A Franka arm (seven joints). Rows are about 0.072 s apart.
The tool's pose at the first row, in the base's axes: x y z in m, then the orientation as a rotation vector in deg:
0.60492 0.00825 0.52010 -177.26 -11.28 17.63
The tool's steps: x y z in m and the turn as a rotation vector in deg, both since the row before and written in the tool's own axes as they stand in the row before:
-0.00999 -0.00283 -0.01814 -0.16 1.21 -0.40
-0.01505 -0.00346 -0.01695 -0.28 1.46 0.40
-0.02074 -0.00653 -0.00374 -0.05 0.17 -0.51
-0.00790 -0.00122 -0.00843 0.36 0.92 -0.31
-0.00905 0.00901 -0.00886 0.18 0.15 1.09
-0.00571 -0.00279 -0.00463 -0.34 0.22 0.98
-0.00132 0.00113 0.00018 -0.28 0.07 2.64
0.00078 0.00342 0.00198 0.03 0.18 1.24
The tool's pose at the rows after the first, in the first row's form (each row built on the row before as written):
0.59845 0.00953 0.53993 -177.44 -11.90 15.74
0.58632 0.01070 0.55935 -177.88 -11.30 13.47
0.56574 0.01449 0.56633 -177.85 -12.09 13.19
0.55909 0.01452 0.57585 -177.48 -12.48 11.77
0.55263 0.00415 0.58545 -177.49 -10.76 11.57
0.54729 0.00611 0.59088 -177.98 -9.29 11.24
0.54608 0.00485 0.59083 -178.59 -5.23 11.18
0.54680 0.00151 0.58870 -178.69 -3.29 10.92

